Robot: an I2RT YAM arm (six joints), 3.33 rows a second.
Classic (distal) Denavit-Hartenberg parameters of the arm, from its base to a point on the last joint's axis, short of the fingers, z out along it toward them. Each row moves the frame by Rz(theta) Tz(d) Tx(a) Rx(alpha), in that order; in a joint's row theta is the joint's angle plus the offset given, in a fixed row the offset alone. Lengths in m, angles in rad.
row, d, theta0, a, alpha
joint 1, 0.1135, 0, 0.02, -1.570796
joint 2, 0, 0, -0.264, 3.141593
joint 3, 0, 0.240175, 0.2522, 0
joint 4, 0, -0.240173, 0.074, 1.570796
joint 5, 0, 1.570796, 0, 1.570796
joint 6, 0.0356, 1.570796, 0, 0
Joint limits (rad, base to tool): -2.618..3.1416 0..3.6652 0..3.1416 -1.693..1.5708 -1.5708..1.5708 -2.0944..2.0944
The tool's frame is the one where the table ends.
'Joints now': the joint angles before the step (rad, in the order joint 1, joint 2, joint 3, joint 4, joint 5, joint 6). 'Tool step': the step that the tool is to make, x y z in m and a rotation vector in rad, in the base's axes. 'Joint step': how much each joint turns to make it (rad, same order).
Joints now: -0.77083, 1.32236, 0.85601, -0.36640, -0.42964, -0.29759
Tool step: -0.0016, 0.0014, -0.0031, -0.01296, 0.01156, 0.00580
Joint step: 0.00073, -0.00463, -0.01379, 0.00292, 0.00947, -0.01690
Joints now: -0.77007, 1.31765, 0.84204, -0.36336, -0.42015, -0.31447
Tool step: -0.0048, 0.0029, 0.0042, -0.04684, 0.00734, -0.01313
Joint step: -0.00014, -0.03409, -0.01164, -0.00215, 0.03733, -0.01803
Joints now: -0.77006, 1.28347, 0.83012, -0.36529, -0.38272, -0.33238
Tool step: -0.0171, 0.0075, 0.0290, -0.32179, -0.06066, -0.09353
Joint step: 0.00019, -0.16252, -0.05983, 0.14090, 0.19259, -0.08784
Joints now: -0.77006, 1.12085, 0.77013, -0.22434, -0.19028, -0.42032
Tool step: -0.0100, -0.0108, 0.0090, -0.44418, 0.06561, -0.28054
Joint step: -0.00113, -0.04369, -0.09312, 0.31942, 0.40832, -0.20858
